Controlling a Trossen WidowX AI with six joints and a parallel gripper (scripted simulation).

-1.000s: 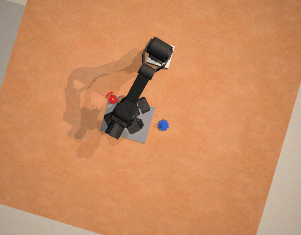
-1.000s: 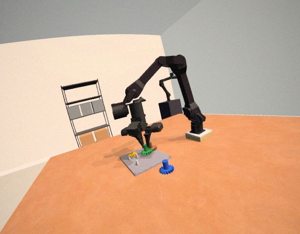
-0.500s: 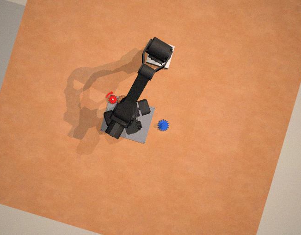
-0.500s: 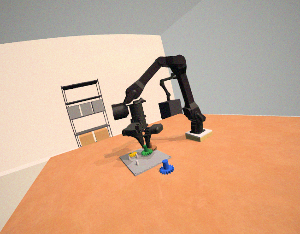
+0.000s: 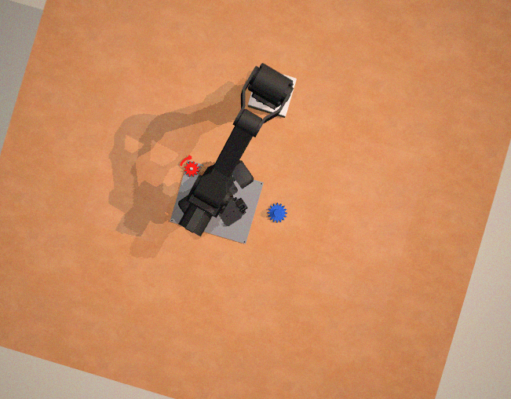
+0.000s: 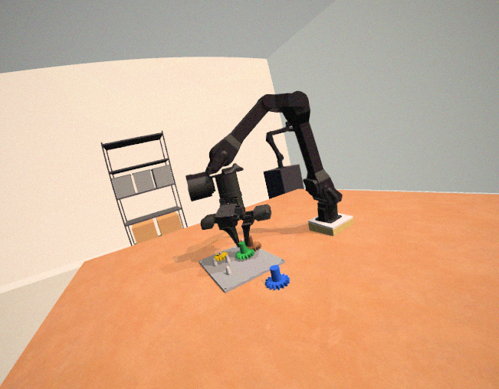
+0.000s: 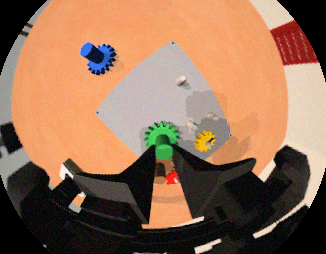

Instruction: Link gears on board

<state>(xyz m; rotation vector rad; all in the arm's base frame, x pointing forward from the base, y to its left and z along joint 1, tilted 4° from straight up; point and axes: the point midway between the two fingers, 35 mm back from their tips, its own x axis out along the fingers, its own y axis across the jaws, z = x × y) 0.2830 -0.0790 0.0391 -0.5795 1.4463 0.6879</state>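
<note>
My gripper tip is now 1 cm above the green gear. Round my gripper tip: brown gear (4 cm behind, 4 cm to the right, 2 cm below); then red gear (4 cm behind, 9 cm to the right, 3 cm below); then yellow gear (5 cm ahead, 6 cm to the right, 3 cm below).
</note>
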